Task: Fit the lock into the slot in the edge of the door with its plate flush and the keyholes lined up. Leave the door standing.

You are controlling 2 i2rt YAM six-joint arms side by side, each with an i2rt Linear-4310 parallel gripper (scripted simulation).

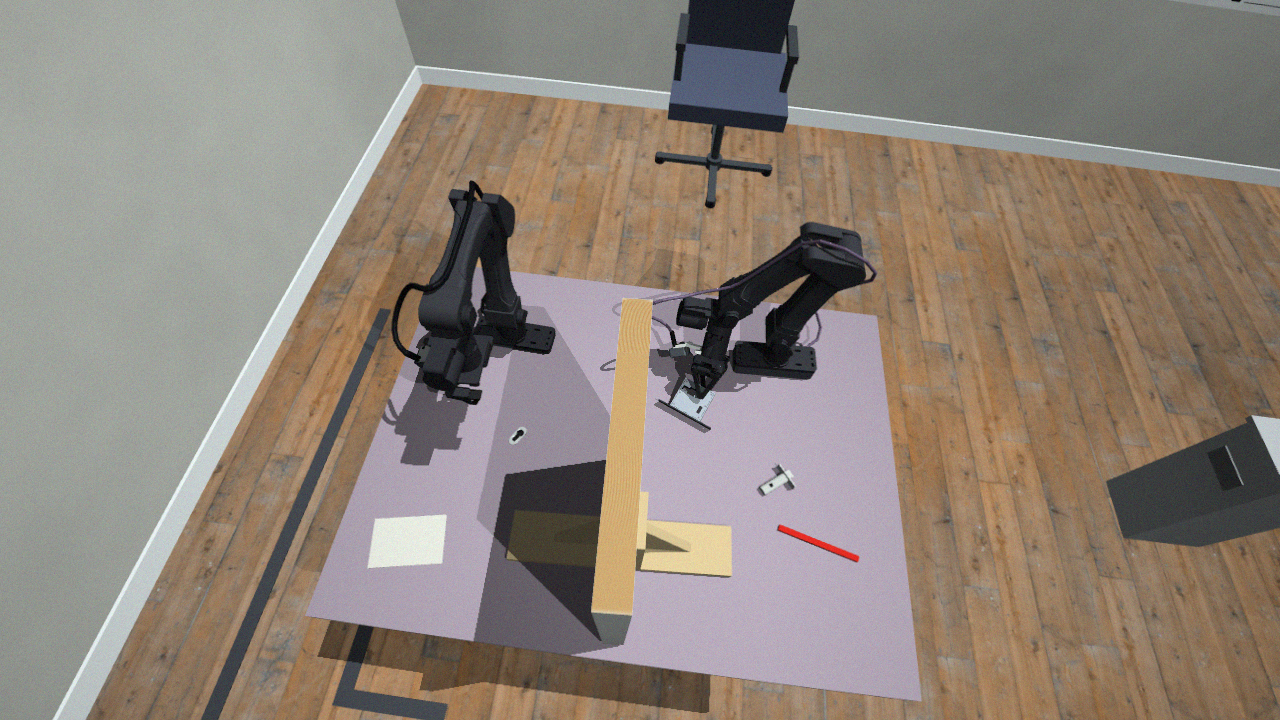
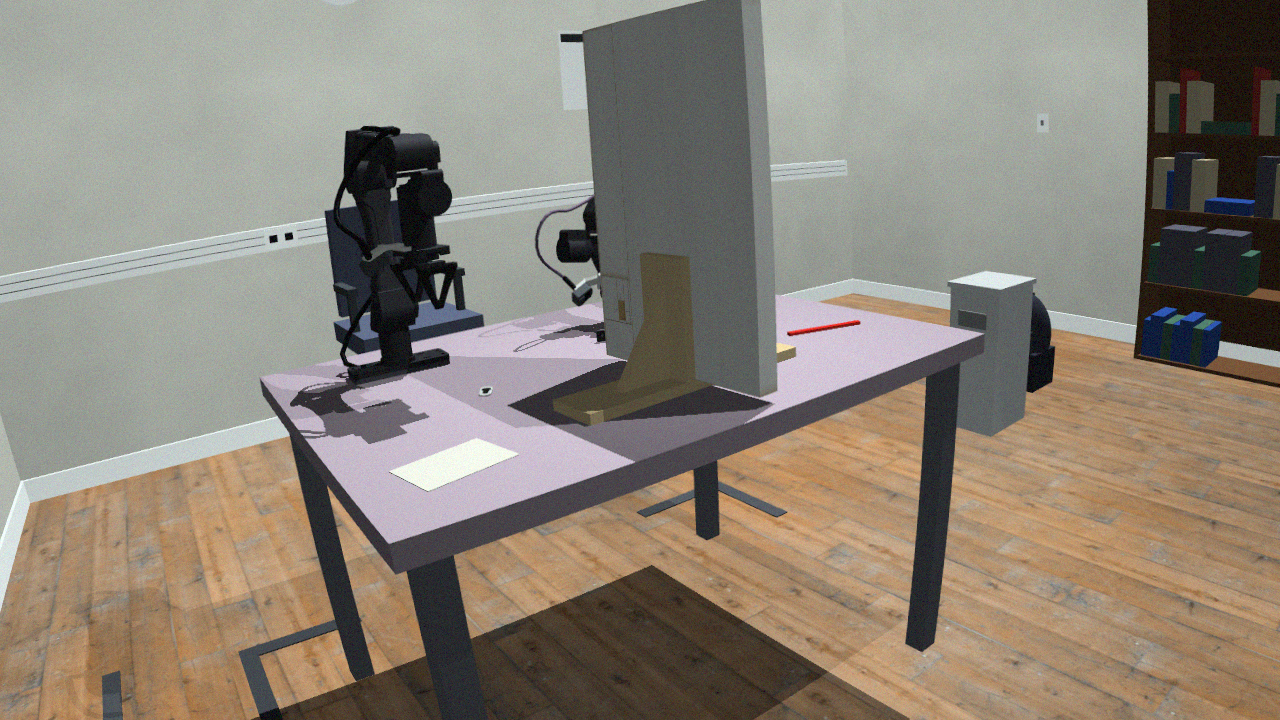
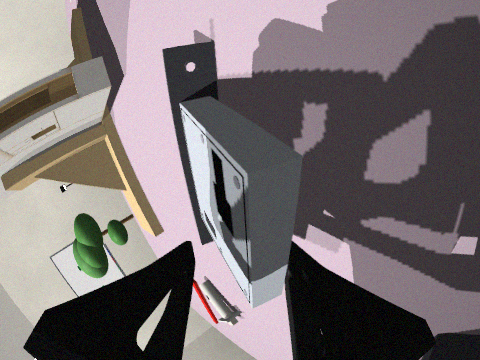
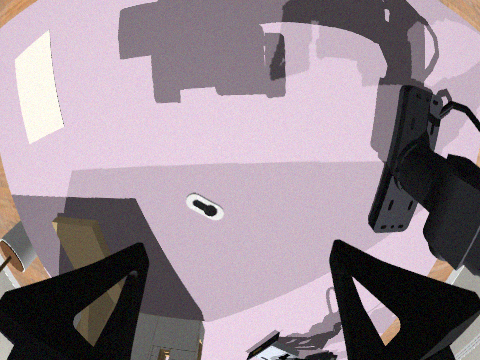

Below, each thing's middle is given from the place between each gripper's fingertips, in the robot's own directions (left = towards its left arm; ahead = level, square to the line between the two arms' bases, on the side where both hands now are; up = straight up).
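The lock (image 1: 690, 406) has my left hand (image 1: 702, 396) 10 mm short of it, 20 mm to the left of it and 20 mm above it. There is a white sheet (image 1: 403, 541) as well, and measured from my left hand it lies 400 mm ahead, 600 mm to the right and 40 mm below.
From my right hand (image 2: 427, 305), I find the white sheet 300 mm ahead, 110 mm to the right and 170 mm below. The lock, counted from this same right hand, is 80 mm behind, 460 mm to the left and 140 mm below.
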